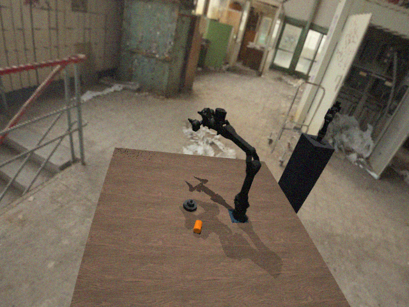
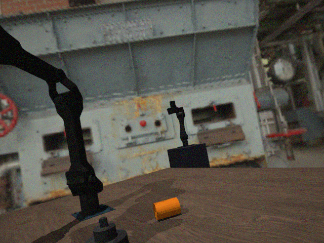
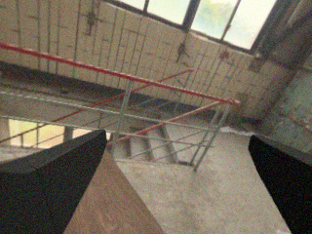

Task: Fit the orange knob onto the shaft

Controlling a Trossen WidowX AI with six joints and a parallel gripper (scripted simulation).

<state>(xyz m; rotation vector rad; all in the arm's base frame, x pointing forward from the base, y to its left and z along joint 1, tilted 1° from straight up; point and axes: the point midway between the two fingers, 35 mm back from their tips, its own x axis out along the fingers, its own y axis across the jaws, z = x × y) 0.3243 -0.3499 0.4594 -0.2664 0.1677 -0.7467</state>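
Now: the orange knob 490 mm to the left of my gripper tip, 440 mm below it and 80 mm behind it. The rest, counted from my gripper tip: dark round pedestal 430 mm below, 320 mm to the left, 50 mm behind.
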